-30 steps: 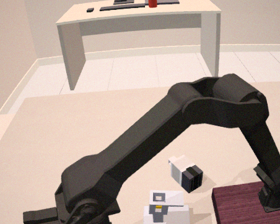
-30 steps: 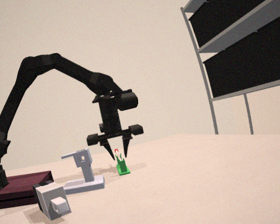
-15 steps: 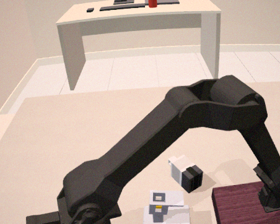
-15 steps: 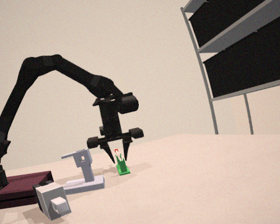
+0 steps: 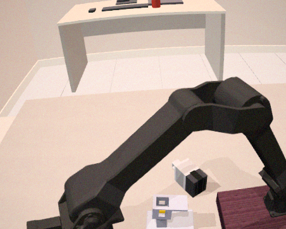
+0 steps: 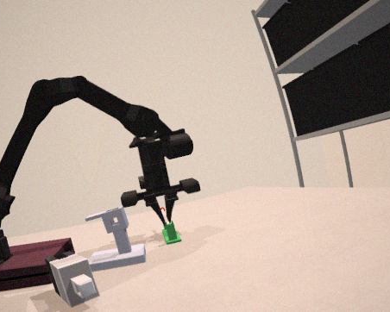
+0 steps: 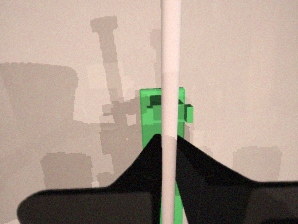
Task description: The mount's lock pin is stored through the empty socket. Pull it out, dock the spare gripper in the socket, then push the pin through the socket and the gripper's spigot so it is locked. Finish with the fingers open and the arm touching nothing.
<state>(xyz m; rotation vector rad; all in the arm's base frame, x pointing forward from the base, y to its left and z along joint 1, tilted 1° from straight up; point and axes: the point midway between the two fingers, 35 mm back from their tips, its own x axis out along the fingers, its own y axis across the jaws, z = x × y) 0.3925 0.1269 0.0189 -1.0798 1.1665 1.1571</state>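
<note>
Right now my gripper tip is 40 mm to the left of the green bracket. Round my gripper tip: spare gripper: 190 mm behind, 280 mm to the right, 10 mm above; then grey mount: 120 mm behind, 140 mm to the right, 30 mm above.
</note>
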